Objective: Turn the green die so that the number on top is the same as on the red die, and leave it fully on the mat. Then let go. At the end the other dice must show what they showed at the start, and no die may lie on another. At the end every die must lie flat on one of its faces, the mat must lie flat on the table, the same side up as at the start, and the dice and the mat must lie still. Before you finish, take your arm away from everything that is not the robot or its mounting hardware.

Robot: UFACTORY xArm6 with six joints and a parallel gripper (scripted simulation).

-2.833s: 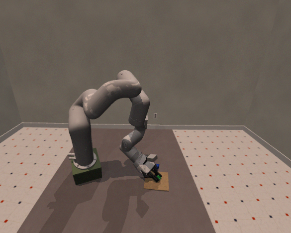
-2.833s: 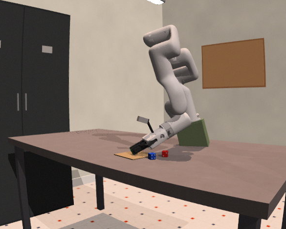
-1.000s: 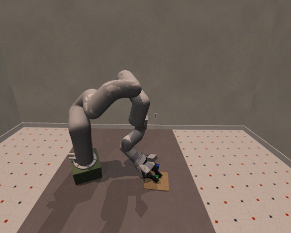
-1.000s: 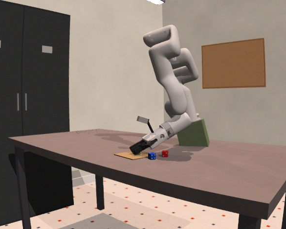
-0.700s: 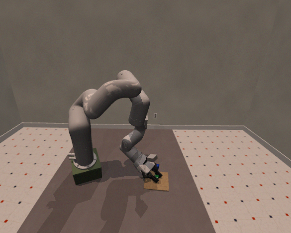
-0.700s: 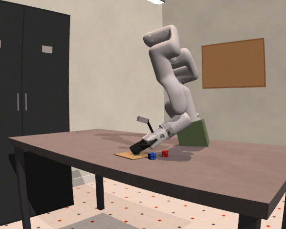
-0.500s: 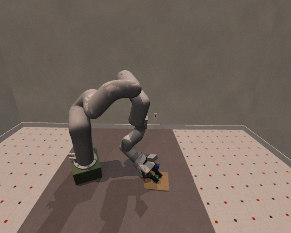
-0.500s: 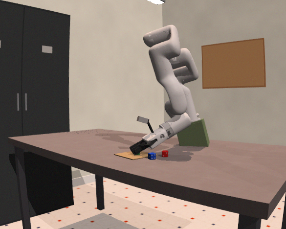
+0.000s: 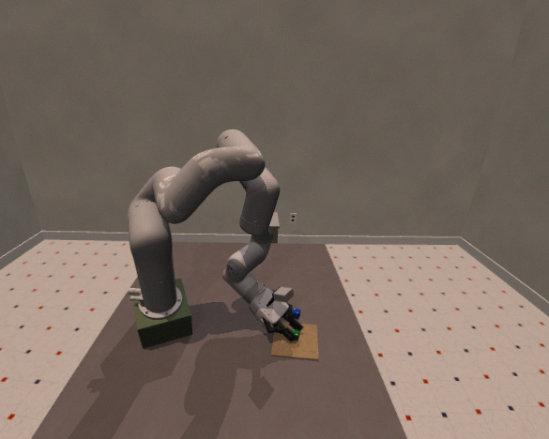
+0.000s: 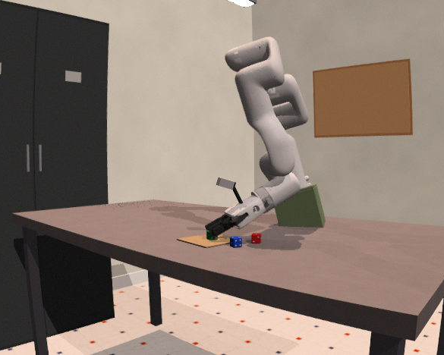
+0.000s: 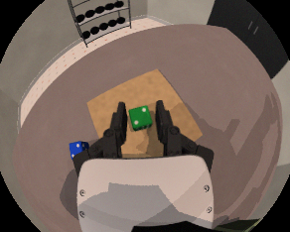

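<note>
The green die is 10 mm ahead of my hand and 20 mm below it. From my hand the other things lie so: red die: 40 mm behind, 120 mm to the left, 20 mm below; tan mat: 10 mm ahead, 10 mm to the right, 30 mm below; blue die: 30 mm ahead, 100 mm to the left, 20 mm below.
</note>
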